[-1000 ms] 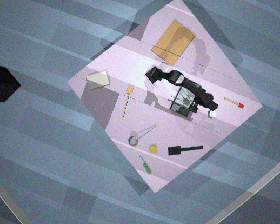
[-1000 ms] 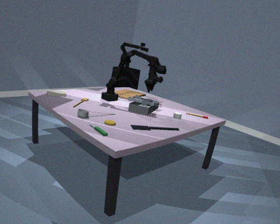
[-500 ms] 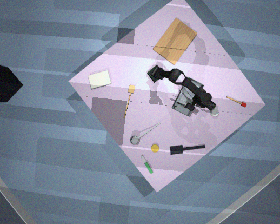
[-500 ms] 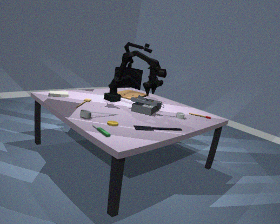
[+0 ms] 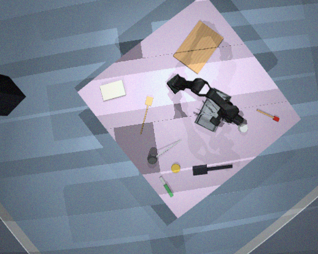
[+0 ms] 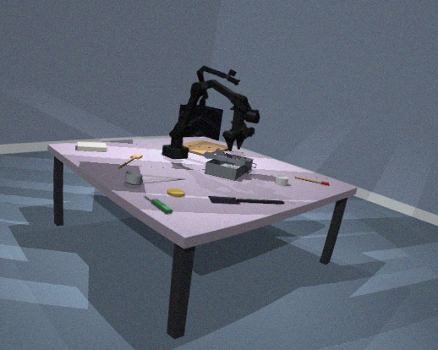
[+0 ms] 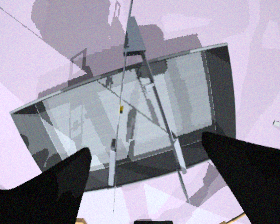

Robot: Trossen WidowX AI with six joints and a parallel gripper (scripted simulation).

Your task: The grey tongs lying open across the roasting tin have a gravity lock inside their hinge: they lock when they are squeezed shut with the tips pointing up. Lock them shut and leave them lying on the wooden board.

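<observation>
Now: gripper tip 5 cm above the yellow tab, 2 cm to the right of it and 2 cm short of it. Round my gripper tip: black spatula 31 cm to the right, 31 cm ahead, 12 cm below; roasting tin 9 cm below, 2 cm to the left, 2 cm behind; white cup 25 cm ahead, 10 cm to the left, 10 cm below.
</observation>
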